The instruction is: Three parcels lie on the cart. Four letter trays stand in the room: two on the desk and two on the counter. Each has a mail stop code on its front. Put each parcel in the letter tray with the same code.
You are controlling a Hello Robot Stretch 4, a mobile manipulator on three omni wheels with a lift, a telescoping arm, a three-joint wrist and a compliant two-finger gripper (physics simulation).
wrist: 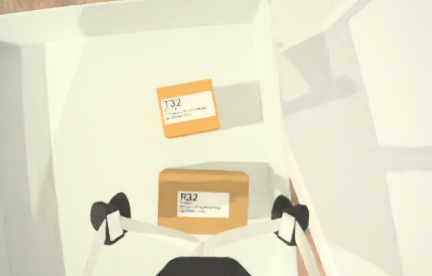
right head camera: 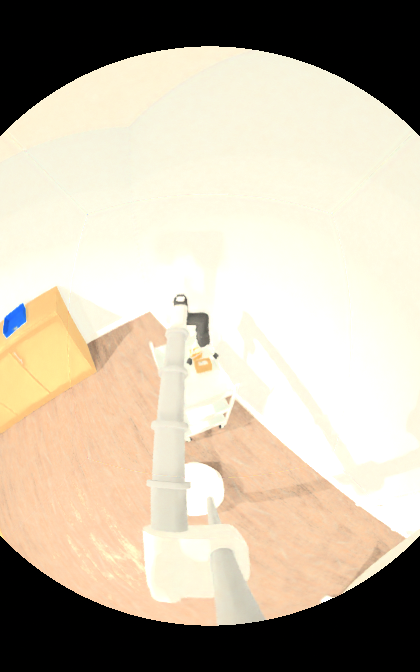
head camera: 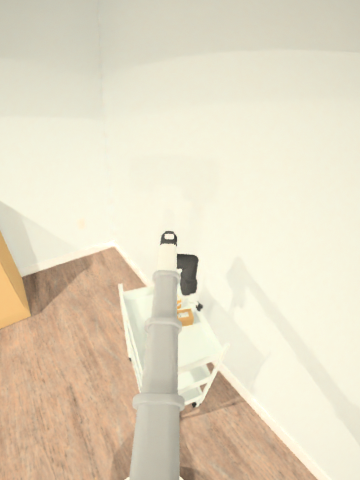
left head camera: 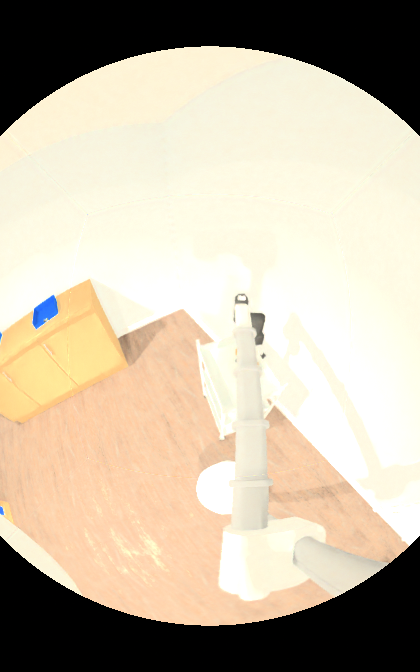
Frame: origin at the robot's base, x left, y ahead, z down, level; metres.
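Seen in the pictures: gripper, fingertip midpoint: (wrist: 201, 210) (head camera: 183, 312).
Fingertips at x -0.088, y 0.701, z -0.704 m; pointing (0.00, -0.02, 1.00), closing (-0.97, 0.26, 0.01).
Note:
Pixels of each thing's top centre, then the offset from my fingertips to it.
- R32 parcel, top centre: (wrist: 203, 204) (head camera: 182, 314) dx -0.001, dy +0.002, dz +0.019 m
- smaller T32 parcel, top centre: (wrist: 188, 107) dx +0.040, dy +0.090, dz +0.019 m
The R32 parcel (wrist: 203, 182) (right head camera: 203, 366) (head camera: 187, 318) lies label up on the white cart (wrist: 110, 125) (right head camera: 210, 390) (head camera: 197, 347). The smaller T32 parcel (wrist: 192, 131) (right head camera: 195, 353) lies beyond it, slightly turned. A third parcel does not show on the visible part of the cart. My gripper (wrist: 201, 210) (right head camera: 203, 358) is open and empty, above the cart. In the wrist view its fingertips stand left and right of the R32 parcel's near part, with space on both sides. A blue letter tray (left head camera: 46, 311) (right head camera: 15, 320) stands on the wooden cabinet; its code is unreadable.
The wooden cabinet (left head camera: 95, 345) (right head camera: 60, 355) stands to the left. Parts of two more blue trays show at the left edge of the left head view. A wall (head camera: 280, 225) runs close along the cart's right side. My arm (head camera: 162, 360) hides part of the cart.

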